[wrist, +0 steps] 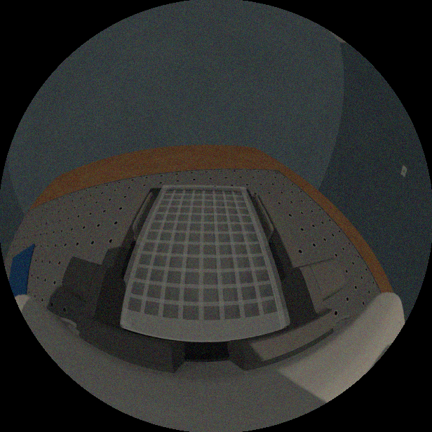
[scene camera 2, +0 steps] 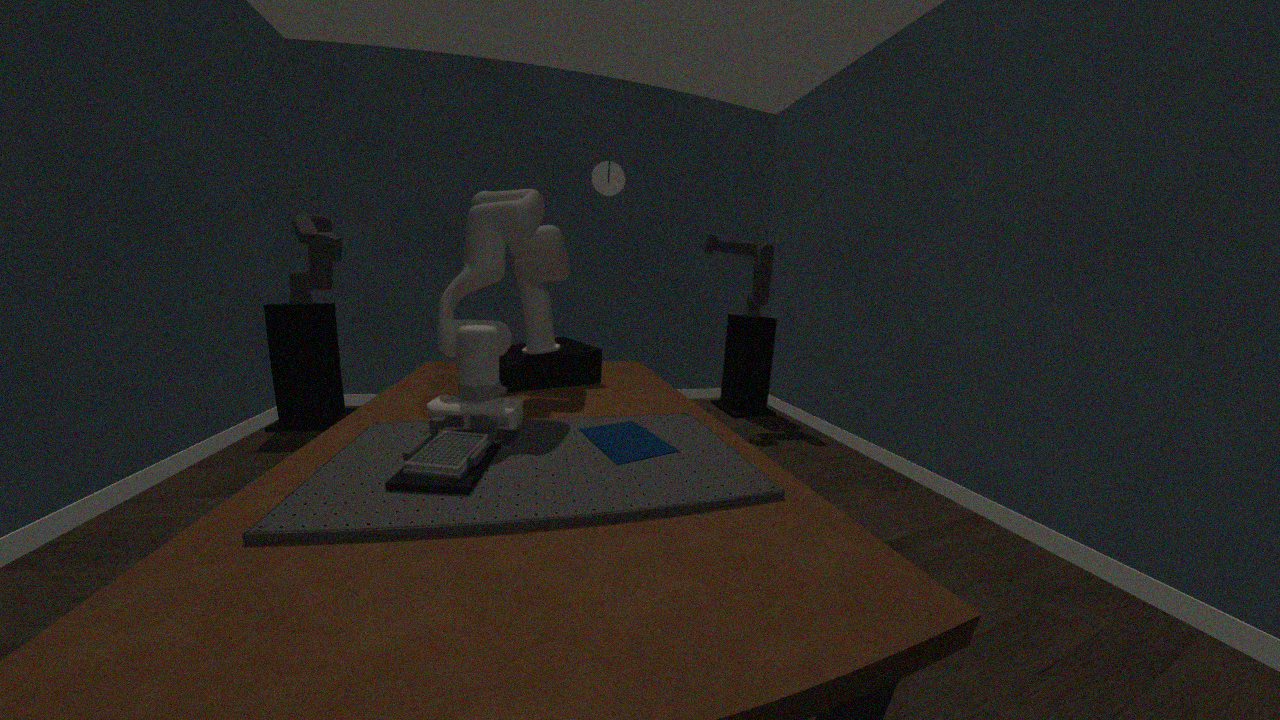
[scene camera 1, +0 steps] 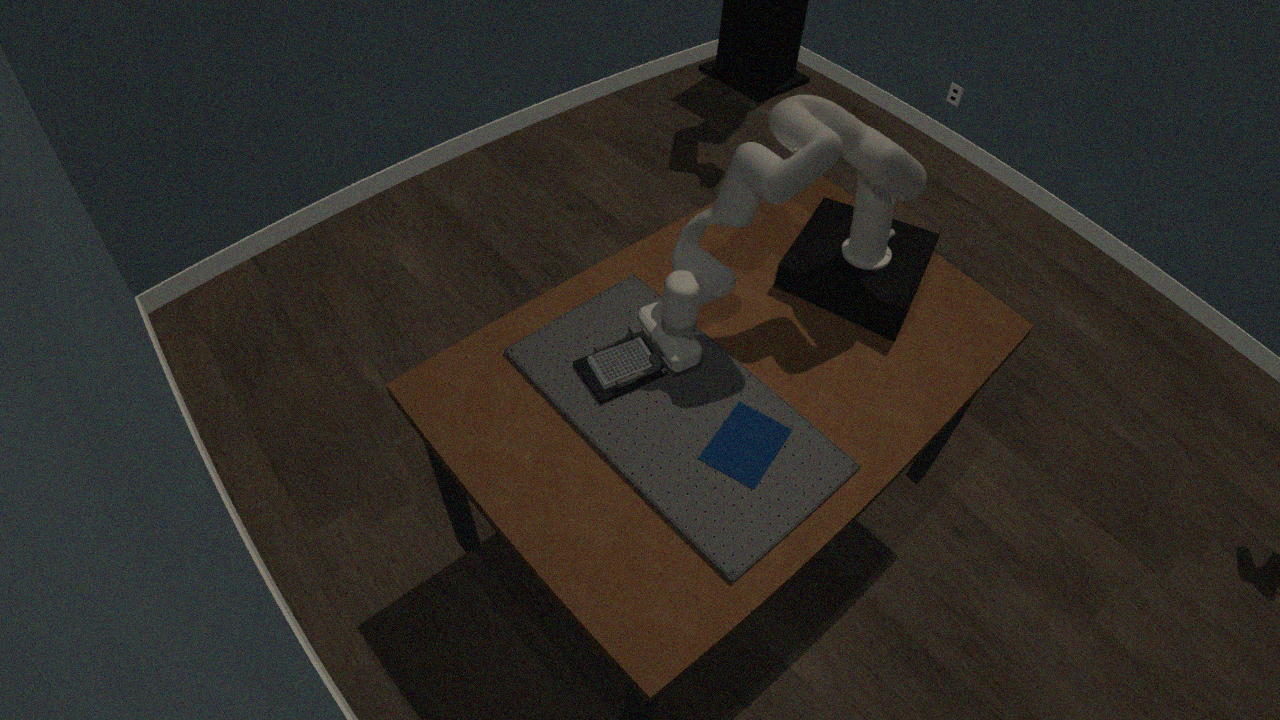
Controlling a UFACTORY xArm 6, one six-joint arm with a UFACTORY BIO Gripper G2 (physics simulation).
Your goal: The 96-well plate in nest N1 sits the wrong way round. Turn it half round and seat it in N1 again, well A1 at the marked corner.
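Observation:
The pale 96-well plate (scene camera 1: 622,362) (scene camera 2: 449,453) (wrist: 202,250) lies level at the dark nest N1 (scene camera 1: 615,392) (scene camera 2: 427,486), on the left part of the grey board. Its outline lines up with the nest in both scene views. A dark nest edge shows below it; whether it sits fully down cannot be told. My gripper (scene camera 1: 625,360) (scene camera 2: 451,451) (wrist: 203,215) is shut on the plate, with one finger along each long side in the wrist view. Well A1 and the nest's corner mark cannot be made out in the dim light.
The grey perforated board (scene camera 1: 644,447) (scene camera 2: 572,497) (wrist: 305,225) lies on the wooden table (scene camera 1: 554,537) (scene camera 2: 501,617). A flat blue square (scene camera 1: 744,445) (scene camera 2: 628,442) (wrist: 21,270) lies on the board. The arm's black base block (scene camera 1: 845,291) (scene camera 2: 563,367) stands at the table's far end.

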